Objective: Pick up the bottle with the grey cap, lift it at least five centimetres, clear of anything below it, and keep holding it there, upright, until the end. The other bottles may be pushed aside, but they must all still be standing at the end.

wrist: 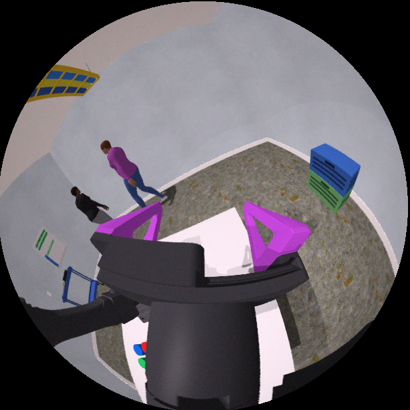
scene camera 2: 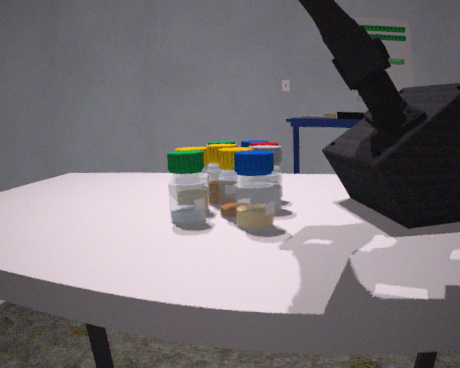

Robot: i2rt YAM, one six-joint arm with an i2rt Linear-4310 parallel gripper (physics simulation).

Labels:
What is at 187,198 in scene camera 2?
A green-capped bottle.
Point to a blue-capped bottle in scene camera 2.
254,189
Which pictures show my gripper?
The wrist view only.

